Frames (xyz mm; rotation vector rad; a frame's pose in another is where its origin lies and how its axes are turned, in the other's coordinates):
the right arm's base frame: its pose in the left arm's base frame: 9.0 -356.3 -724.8 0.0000 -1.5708 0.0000
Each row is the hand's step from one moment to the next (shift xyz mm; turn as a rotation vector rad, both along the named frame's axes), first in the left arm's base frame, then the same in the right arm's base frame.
Working: the left arm's base frame: its pose in the right arm's base frame: 724.8 356.3 9.0 0.0000 1.5708 0.0000

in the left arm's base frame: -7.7 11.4 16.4 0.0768 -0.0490 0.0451
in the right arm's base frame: 16.4 11.4 7.7 0.0451 -0.0490 -0.0768
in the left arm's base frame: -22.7 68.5 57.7 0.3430 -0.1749 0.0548
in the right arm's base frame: 57.7 68.5 22.7 0.0548 -0.1749 -0.3430
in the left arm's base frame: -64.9 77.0 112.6 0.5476 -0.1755 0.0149
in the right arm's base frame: 112.6 77.0 64.9 0.0149 -0.1755 -0.5476
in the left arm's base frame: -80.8 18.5 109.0 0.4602 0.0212 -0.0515
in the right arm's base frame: 109.0 18.5 80.8 -0.0515 0.0212 -0.4602
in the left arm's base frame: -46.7 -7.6 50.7 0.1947 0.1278 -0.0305
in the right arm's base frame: 50.7 -7.6 46.7 -0.0305 0.1278 -0.1947
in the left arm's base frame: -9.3 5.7 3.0 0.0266 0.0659 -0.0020
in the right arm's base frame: 3.0 5.7 9.3 -0.0020 0.0659 -0.0266
